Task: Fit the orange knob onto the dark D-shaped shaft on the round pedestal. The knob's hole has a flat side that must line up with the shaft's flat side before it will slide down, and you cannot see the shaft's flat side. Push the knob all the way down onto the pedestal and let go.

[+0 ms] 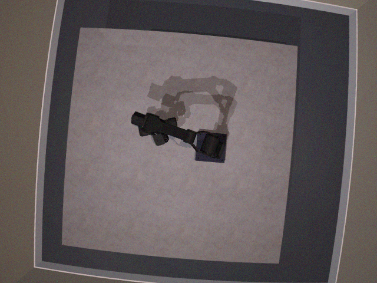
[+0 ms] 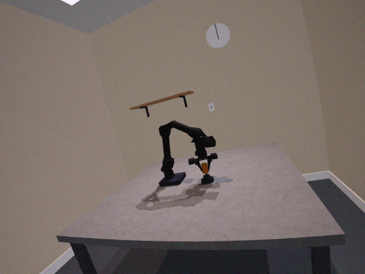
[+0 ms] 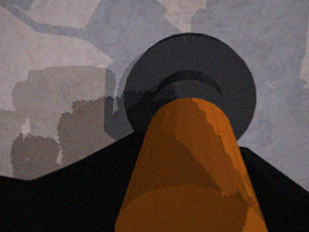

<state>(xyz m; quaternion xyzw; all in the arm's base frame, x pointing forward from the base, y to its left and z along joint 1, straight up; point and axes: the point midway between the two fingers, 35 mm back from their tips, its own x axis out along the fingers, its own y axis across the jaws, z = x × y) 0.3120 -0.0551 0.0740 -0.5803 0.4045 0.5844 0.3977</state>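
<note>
Right now my gripper tip is 2 cm below the orange knob. The rest, counted from my gripper tip: round dark pedestal: 4 cm below.
</note>
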